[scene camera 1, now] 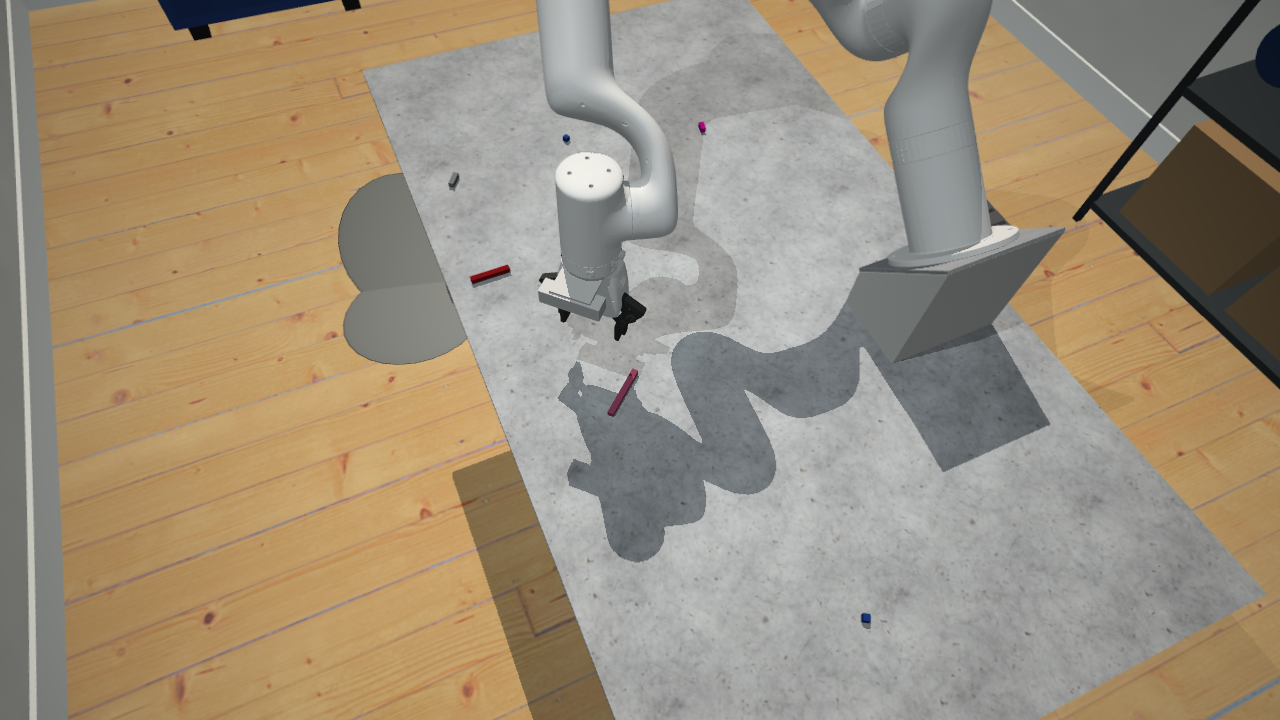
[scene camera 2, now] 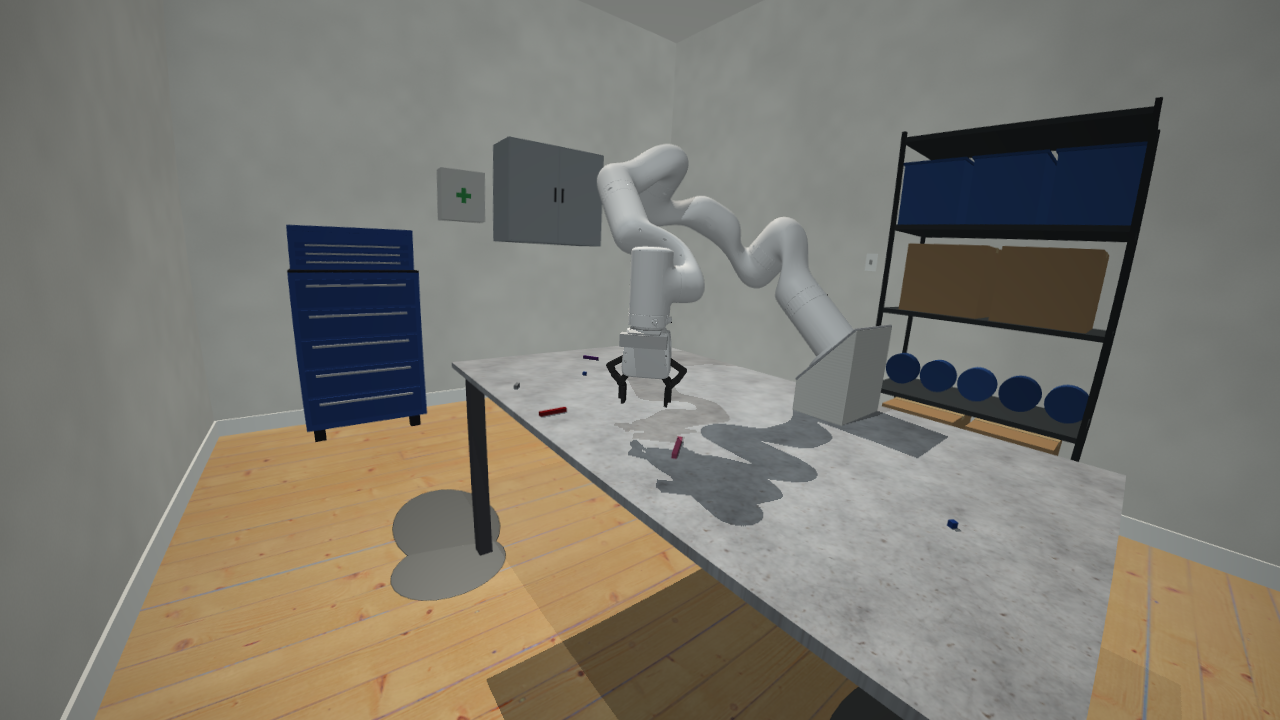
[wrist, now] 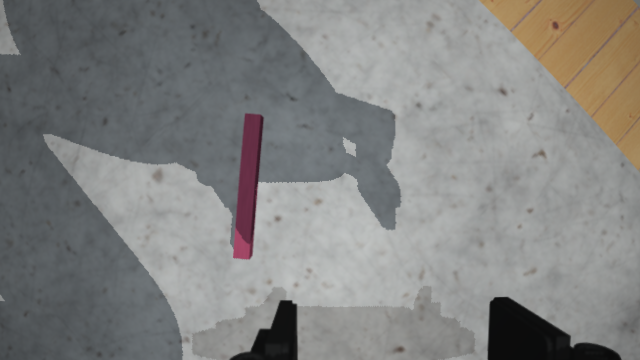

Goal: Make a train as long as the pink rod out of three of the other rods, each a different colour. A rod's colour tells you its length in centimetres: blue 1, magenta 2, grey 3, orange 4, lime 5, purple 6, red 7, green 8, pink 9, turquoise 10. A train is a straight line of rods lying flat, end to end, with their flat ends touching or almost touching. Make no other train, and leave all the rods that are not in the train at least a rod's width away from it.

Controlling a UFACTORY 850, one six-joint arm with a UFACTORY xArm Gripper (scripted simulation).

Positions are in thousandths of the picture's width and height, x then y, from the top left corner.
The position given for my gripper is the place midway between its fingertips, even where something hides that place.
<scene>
My gripper shows in scene camera 1 (464,451), in scene camera 2 (504,560) and in the wrist view (615,924).
</scene>
